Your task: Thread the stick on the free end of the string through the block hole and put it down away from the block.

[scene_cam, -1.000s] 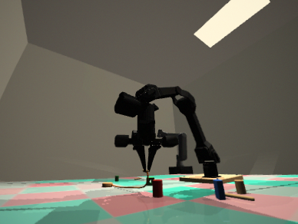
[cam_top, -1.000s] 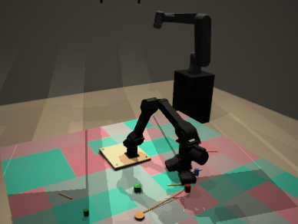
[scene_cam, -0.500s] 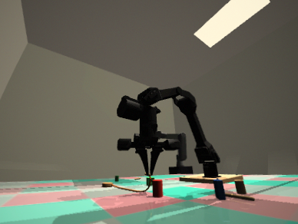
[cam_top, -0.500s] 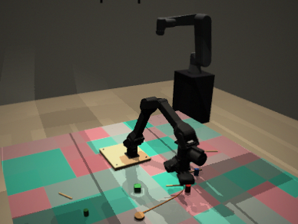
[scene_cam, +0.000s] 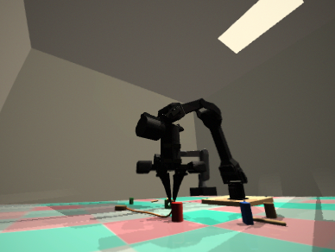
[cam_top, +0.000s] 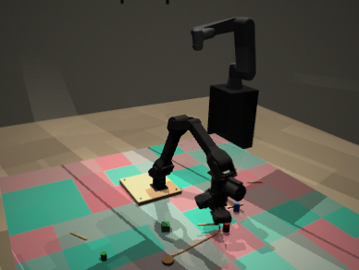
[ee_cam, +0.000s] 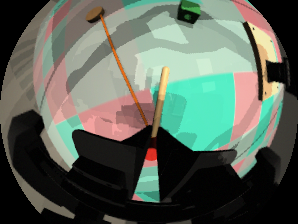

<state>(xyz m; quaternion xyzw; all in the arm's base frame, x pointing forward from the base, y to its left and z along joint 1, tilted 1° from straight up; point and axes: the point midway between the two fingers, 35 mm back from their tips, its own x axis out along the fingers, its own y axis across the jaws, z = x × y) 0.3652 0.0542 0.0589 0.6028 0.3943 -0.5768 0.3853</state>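
My gripper tip is now 10 mm short of the red cylinder, 40 mm to the right of it and 20 mm above it. The rest, counted from my gripper tip: blue cylinder: 70 mm behind, 160 mm to the left, 20 mm below; green block: 100 mm behind, 160 mm to the right, 20 mm below; thin wooden stick: 10 mm behind, 10 mm to the right.
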